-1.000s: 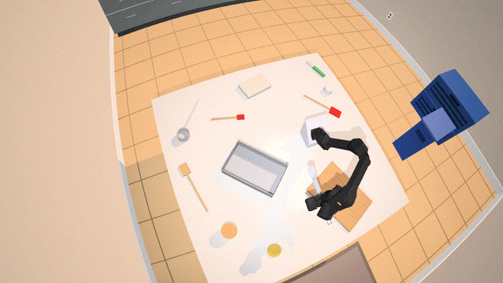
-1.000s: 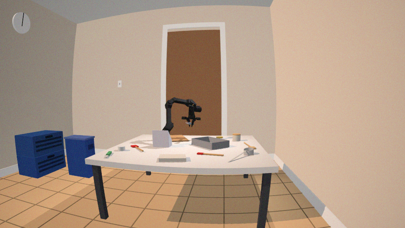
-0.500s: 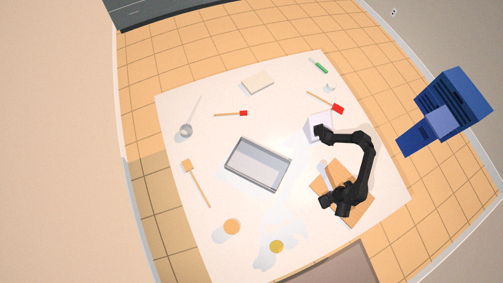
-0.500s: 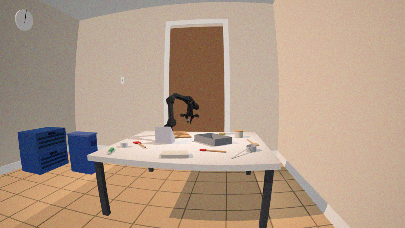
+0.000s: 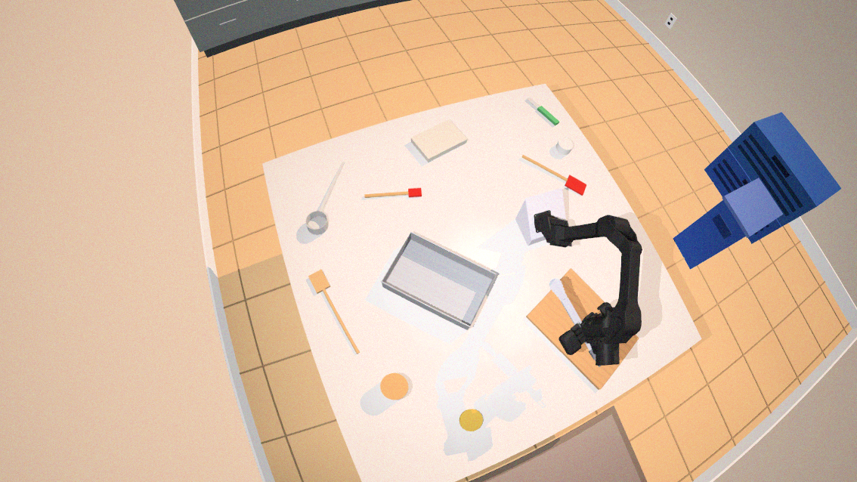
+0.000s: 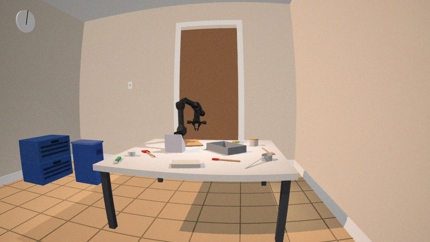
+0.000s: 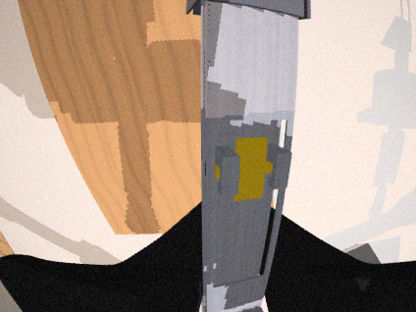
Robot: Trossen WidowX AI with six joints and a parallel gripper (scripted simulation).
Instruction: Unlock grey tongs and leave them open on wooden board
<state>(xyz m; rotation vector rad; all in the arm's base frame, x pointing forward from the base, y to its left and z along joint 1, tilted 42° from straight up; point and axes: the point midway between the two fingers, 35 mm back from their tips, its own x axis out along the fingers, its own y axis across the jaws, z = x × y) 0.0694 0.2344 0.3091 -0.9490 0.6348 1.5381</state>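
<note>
Now: gripper tip 4 cm to the right of the yellow lock piece, 3 cm below it and 1 cm past it. Round my gripper tip: grey roasting tin (32 cm ahead, 31 cm to the right, 10 cm below); wooden board (12 cm below, 9 cm behind, 1 cm to the left); yellow disc (37 cm ahead, 14 cm to the left, 12 cm below).
</note>
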